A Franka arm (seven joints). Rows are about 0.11 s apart.
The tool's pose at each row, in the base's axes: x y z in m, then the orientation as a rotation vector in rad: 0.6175, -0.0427, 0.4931, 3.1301, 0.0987, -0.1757; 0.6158, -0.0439, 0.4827, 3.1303, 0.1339, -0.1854; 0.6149, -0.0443, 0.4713, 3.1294, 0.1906, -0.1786; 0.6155, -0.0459, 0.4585, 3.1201, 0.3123, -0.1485; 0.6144, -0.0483, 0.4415, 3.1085, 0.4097, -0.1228; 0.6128, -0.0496, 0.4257, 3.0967, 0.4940, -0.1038
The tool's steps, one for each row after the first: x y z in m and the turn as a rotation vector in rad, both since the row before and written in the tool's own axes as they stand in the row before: -0.0006, 0.0011, 0.0105, 0.0010, -0.0060, -0.0225; 0.0004, 0.0003, 0.0114, -0.0007, 0.0044, -0.0361; 0.0019, 0.0017, 0.0127, -0.0067, 0.0188, -0.0776; 0.0001, 0.0023, 0.0171, -0.0060, 0.0159, -0.0624; -0.0006, 0.0009, 0.0159, -0.0039, 0.0118, -0.0542
